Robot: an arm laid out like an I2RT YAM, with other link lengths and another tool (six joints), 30 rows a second.
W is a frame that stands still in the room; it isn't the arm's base.
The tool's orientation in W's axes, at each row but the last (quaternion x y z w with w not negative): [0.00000, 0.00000, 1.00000, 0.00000]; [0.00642, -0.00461, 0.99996, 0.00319]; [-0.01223, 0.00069, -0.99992, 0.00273]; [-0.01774, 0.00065, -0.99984, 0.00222]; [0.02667, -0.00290, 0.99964, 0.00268]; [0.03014, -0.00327, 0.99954, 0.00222]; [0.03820, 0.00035, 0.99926, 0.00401]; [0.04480, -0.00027, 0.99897, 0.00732]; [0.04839, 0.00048, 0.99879, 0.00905]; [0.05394, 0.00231, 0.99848, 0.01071]
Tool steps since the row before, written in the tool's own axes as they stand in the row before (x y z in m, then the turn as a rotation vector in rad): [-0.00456, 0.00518, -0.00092, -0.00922, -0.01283, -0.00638]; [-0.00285, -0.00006, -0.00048, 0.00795, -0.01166, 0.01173]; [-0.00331, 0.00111, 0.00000, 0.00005, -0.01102, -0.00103]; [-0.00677, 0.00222, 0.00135, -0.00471, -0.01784, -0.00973]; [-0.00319, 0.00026, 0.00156, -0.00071, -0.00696, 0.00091]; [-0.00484, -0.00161, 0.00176, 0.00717, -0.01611, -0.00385]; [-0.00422, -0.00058, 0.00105, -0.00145, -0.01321, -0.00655]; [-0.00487, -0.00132, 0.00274, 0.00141, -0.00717, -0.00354]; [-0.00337, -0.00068, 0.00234, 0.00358, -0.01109, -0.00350]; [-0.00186, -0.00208, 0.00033, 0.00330, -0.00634, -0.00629]
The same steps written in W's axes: [0.00456, -0.00518, -0.00092, 0.00922, 0.01283, -0.00638]; [0.00284, 0.00005, -0.00052, -0.00772, 0.01160, 0.01194]; [0.00332, -0.00109, -0.00008, -0.00014, 0.01102, -0.00101]; [0.00682, -0.00219, 0.00111, 0.00428, 0.01787, -0.00987]; [0.00327, -0.00029, 0.00139, 0.00080, 0.00695, 0.00091]; [0.00494, 0.00158, 0.00148, -0.00731, 0.01617, -0.00331]; [0.00429, 0.00055, 0.00072, 0.00105, 0.01320, -0.00665]; [0.00511, 0.00125, 0.00229, -0.00162, 0.00719, -0.00340]; [0.00359, 0.00062, 0.00200, -0.00370, 0.01115, -0.00316]; [0.00193, 0.00204, 0.00012, -0.00382, 0.00639, -0.00593]
